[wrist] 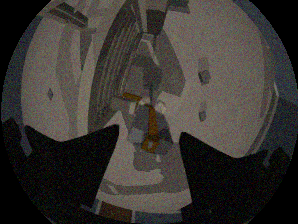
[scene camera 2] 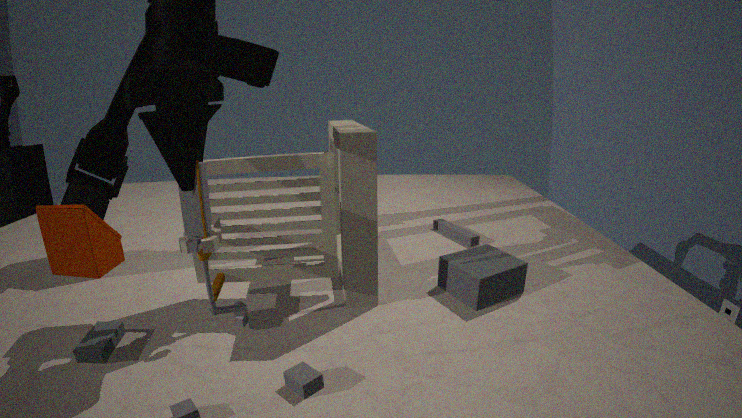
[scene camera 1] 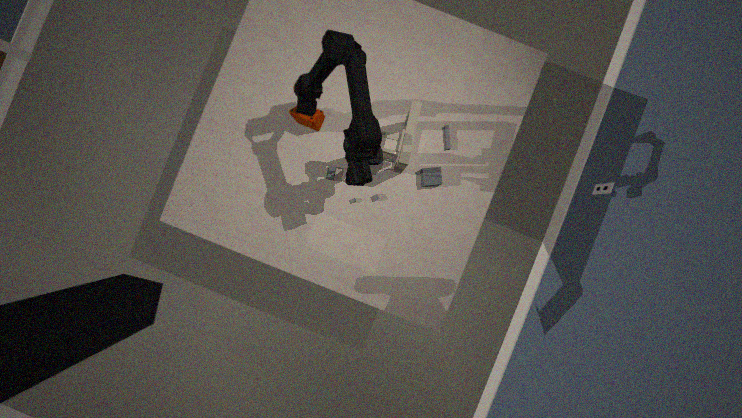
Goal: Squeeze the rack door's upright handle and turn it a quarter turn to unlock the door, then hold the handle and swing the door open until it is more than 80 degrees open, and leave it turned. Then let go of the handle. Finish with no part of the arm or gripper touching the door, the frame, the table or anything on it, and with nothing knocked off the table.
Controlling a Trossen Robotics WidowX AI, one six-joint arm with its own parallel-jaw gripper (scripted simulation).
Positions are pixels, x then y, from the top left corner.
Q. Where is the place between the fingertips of the gripper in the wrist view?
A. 150,133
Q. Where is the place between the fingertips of the gripper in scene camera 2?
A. At 192,183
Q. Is the gripper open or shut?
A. Open.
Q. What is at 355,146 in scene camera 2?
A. A rack.
